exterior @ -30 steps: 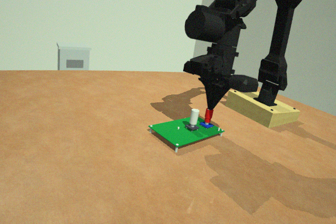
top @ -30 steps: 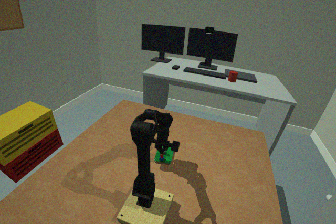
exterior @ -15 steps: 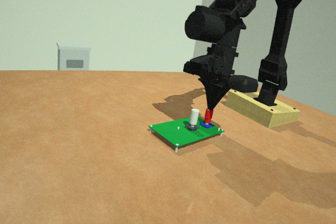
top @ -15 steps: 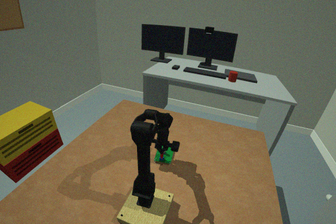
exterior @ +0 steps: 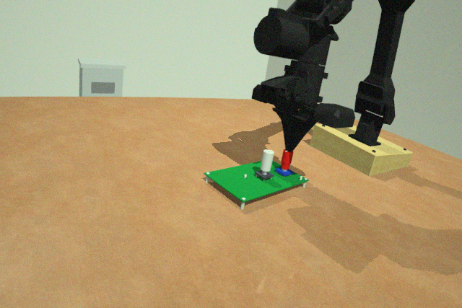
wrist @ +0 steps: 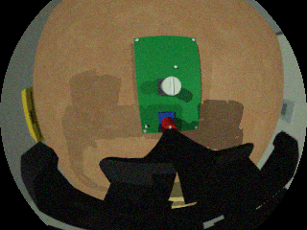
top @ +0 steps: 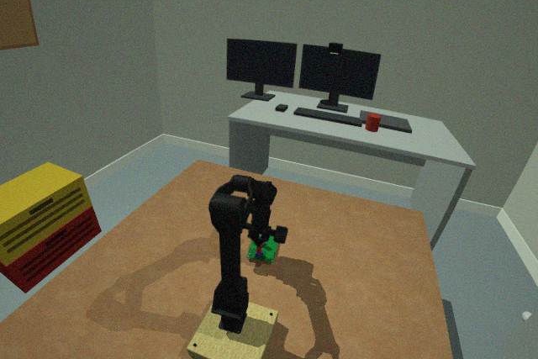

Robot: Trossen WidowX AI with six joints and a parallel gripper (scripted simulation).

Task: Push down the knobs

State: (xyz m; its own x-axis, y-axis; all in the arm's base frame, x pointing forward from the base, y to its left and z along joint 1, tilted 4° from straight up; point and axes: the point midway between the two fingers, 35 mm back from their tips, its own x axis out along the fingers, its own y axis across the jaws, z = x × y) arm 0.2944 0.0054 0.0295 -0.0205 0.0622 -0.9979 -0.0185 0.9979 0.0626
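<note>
Now: the white knob 50 mm ahead of my gripper tip and 10 mm below it. Also, from my gripper tip: red knob (10 mm below).
</note>
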